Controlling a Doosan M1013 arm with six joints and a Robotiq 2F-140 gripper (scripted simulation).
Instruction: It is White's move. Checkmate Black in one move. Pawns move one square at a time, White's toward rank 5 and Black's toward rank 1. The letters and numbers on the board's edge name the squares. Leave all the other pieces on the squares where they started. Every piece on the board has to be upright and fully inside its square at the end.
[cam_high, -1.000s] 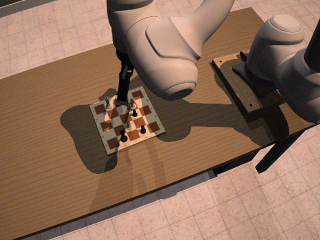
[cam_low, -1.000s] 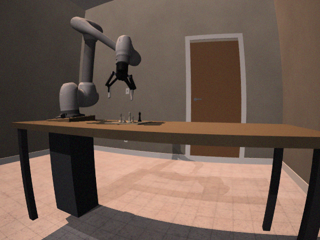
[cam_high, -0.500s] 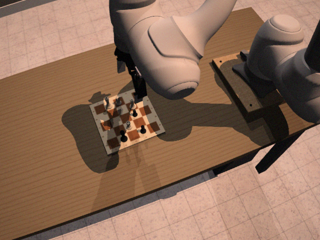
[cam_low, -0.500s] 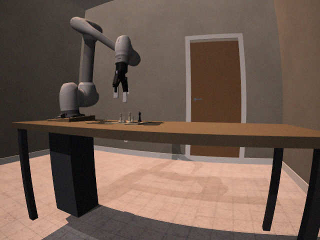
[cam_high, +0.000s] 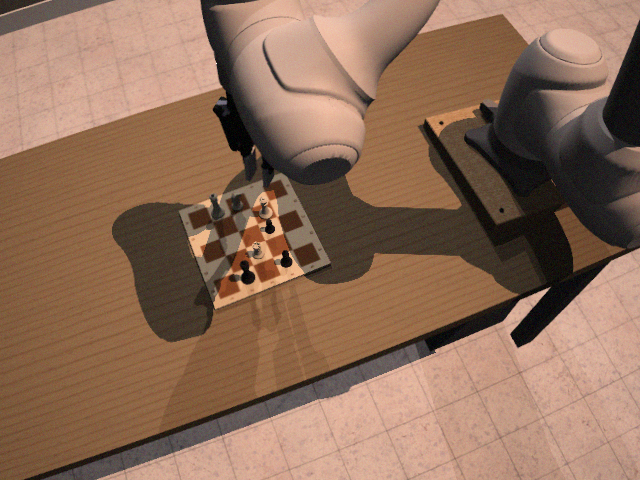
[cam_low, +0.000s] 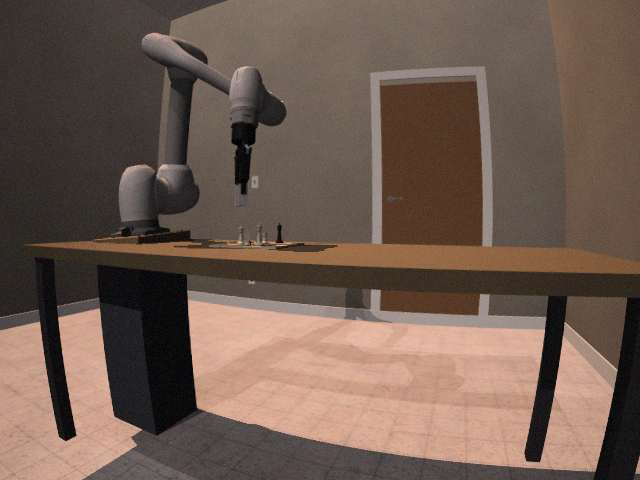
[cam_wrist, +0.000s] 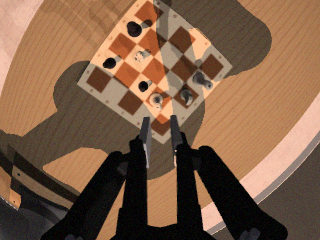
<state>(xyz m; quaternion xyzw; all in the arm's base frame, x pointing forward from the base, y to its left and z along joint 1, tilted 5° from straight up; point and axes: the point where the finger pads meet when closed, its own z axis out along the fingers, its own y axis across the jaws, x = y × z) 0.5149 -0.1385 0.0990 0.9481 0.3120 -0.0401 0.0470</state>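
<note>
The light-coloured chess piece lies 12 cm below my hand. Also, from my hand: chessboard (15 cm below, 5 cm ahead, 3 cm to the left).
</note>
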